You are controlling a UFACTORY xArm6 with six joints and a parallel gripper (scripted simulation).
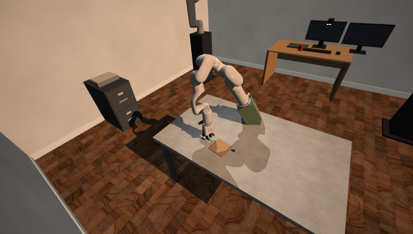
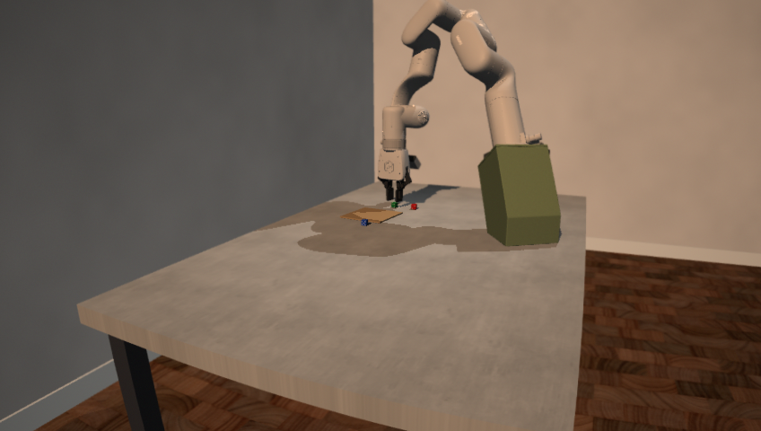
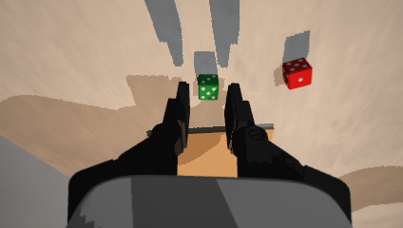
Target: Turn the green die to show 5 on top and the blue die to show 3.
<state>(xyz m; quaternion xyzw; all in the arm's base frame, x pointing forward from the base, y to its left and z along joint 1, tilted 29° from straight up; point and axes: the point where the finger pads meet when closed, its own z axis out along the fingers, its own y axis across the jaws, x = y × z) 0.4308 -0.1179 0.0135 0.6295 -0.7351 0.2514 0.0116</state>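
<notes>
My hand is 30 mm above the green die. The rest, counted from my hand: blue die (20 mm behind, 240 mm to the left, 30 mm below); then tan mat (20 mm ahead, 130 mm to the left, 40 mm below); then red die (70 mm behind, 30 mm below).
</notes>
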